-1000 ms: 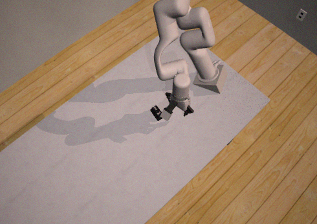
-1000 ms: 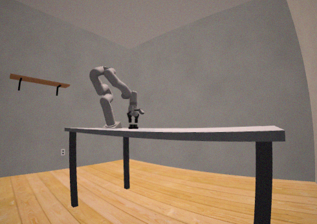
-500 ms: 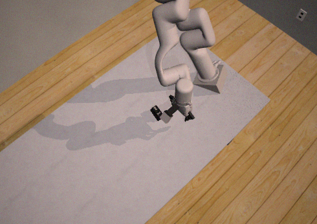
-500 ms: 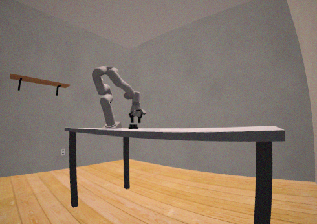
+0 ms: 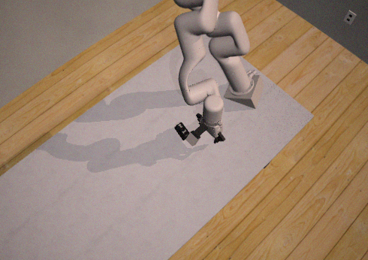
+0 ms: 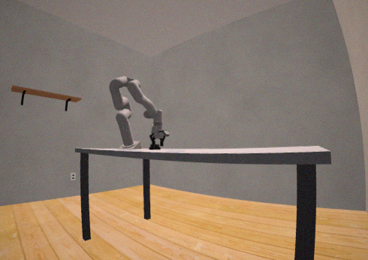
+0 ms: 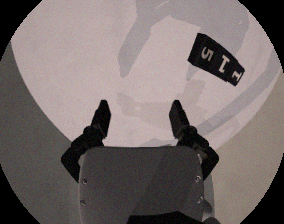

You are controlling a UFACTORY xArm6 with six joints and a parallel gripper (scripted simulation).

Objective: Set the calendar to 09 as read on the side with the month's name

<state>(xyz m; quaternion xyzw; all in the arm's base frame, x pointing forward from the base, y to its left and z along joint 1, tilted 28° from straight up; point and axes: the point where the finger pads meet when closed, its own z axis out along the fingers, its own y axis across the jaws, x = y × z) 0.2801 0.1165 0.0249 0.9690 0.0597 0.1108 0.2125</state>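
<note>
My gripper is now 8 cm short of the black cube, 8 cm to the left of it and 1 cm above it. Round my hand: black date cube 8 cm ahead, 11 cm to the right, 1 cm below.
</note>
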